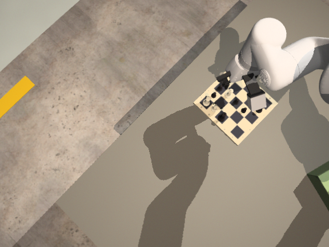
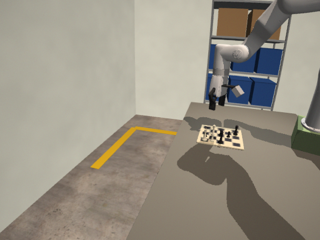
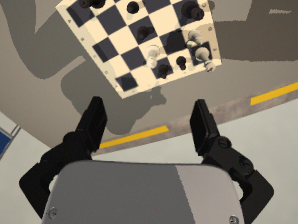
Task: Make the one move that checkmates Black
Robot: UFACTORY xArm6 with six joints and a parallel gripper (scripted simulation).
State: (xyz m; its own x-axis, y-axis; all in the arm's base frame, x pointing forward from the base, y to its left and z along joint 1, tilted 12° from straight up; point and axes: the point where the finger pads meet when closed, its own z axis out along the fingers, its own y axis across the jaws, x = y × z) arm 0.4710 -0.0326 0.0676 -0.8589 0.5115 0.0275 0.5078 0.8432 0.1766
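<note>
Now: hand 40 mm past the chessboard and 160 mm above it.
</note>
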